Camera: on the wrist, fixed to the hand. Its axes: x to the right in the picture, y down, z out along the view.
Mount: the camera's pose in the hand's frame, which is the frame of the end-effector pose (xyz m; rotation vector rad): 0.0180 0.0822 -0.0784 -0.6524 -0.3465 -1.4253
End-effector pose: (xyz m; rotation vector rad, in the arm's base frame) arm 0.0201 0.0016 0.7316 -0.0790 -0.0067 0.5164
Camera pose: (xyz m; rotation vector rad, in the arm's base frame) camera -0.0027 0.0759 0.6469 -0.5697 -0.5358 -0.9243
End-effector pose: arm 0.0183 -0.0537 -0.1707 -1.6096 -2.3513 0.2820
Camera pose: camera 0.1105 -0.0069 -0.1204 -0.3112 2.8194 0.4998
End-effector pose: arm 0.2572 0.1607 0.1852 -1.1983 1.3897 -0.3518
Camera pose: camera 0.1576 0.1472 0.1293 -2.5414 0.1036 -0.6233
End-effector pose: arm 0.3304 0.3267 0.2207 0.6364 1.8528 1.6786
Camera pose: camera 0.2624 0.2902 0.3059 -0.5642 0.8791 0.9165
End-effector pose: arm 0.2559 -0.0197 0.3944 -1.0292 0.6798 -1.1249
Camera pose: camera 0.2266 -0.0543 0.2887 -2.3716 -0.1221 -1.8653
